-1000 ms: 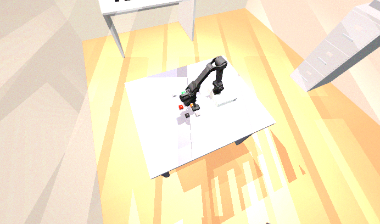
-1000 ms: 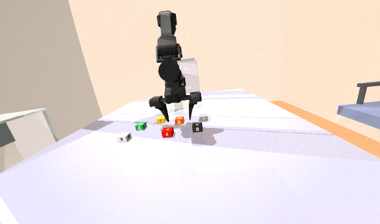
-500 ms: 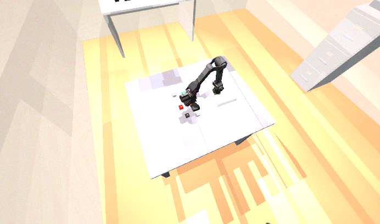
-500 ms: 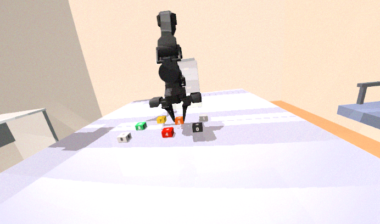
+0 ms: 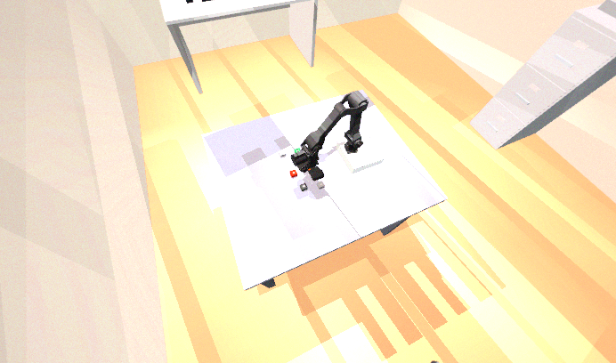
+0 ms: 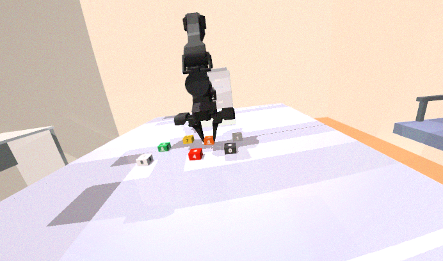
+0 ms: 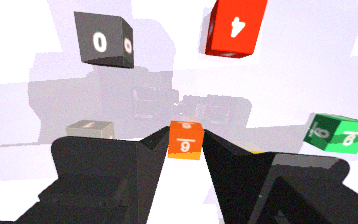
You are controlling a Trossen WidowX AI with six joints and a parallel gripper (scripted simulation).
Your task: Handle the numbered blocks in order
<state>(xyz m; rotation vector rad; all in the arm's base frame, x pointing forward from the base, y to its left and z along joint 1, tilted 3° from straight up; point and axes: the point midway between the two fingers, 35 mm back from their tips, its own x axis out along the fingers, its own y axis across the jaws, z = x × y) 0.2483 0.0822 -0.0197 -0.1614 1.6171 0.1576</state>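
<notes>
The orange block is 10 mm behind my gripper tip. From my gripper tip the other things lie so: yellow block: 90 mm to the right, 20 mm behind; then red block: 90 mm ahead, 10 mm to the right; then dark grey block: 80 mm to the left, 60 mm ahead.
</notes>
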